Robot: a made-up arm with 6 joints.
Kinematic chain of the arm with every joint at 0, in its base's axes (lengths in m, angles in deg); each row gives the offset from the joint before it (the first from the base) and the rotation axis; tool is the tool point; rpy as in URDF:
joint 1: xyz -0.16 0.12 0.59 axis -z
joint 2: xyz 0 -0.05 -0.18 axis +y
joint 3: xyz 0.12 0.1 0 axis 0.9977 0.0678 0.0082
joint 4: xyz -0.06 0 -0.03 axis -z
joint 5: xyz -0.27 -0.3 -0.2 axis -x
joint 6: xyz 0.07 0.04 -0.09 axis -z
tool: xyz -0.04 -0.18 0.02 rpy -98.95 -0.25 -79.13
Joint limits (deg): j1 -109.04..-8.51 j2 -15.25..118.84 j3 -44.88..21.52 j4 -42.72..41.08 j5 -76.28..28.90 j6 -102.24..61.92
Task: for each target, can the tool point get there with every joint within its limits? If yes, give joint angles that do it. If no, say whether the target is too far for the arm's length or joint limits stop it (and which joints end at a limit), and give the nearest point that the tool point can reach.
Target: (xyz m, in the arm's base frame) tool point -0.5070 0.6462 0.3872
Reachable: no: joint limits stop it (at a limit: joint 1, joint 3, joint 4, joint 5, joint 6) | nearest point -0.6177 0.2602 0.3729 | short by 0.402 m
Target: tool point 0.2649 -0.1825 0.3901
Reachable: yes | joints -66.59 55.66 -30.84 -22.63 -39.85 9.46
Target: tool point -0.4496 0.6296 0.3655
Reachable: no: joint limits stop it (at a limit: joint 1, joint 2, joint 3, joint 4, joint 5) | nearest point -0.2017 0.4745 0.1210 | short by 0.381 m
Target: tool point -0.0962 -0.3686 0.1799
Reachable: yes | joints -16.95 34.57 -10.35 -29.33 -11.76 -0.97
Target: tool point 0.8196 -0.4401 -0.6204
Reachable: no: too far | nearest point 0.2083 -0.0906 0.0226 | short by 0.954 m
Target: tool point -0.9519 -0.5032 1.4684
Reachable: no: too far | nearest point -0.4569 -0.1137 0.8068 | short by 0.913 m
